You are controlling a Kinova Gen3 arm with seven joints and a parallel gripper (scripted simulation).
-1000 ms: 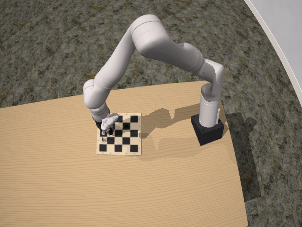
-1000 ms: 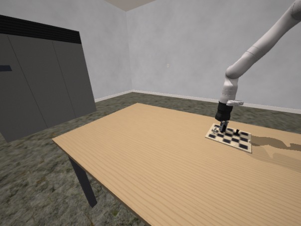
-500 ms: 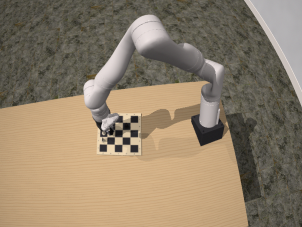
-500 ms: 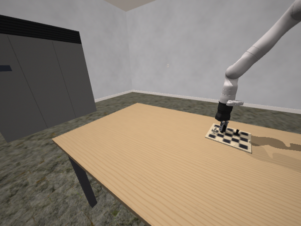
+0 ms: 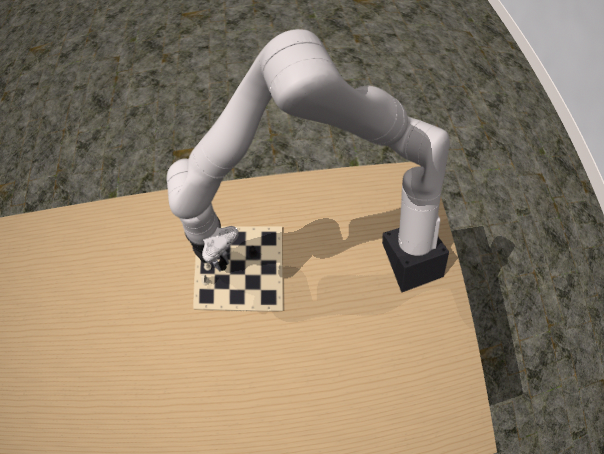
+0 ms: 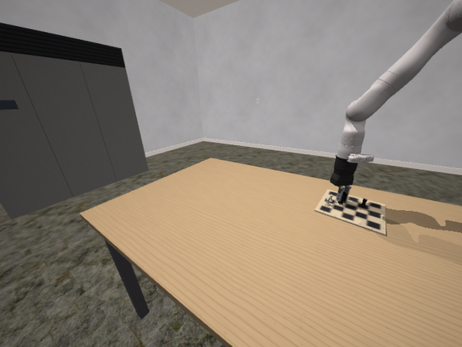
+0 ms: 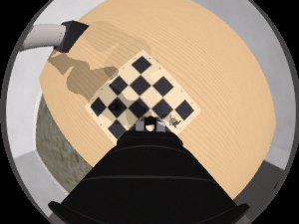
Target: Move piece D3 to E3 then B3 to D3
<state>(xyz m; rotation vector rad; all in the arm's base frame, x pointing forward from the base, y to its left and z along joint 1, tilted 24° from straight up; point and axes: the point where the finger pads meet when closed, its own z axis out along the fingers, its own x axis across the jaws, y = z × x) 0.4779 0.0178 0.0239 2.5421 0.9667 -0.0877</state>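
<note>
The chessboard lies 4 cm below my hand and 4 cm behind it. Also, from my hand: light piece: 4 cm to the left, 4 cm ahead, 2 cm below.
</note>
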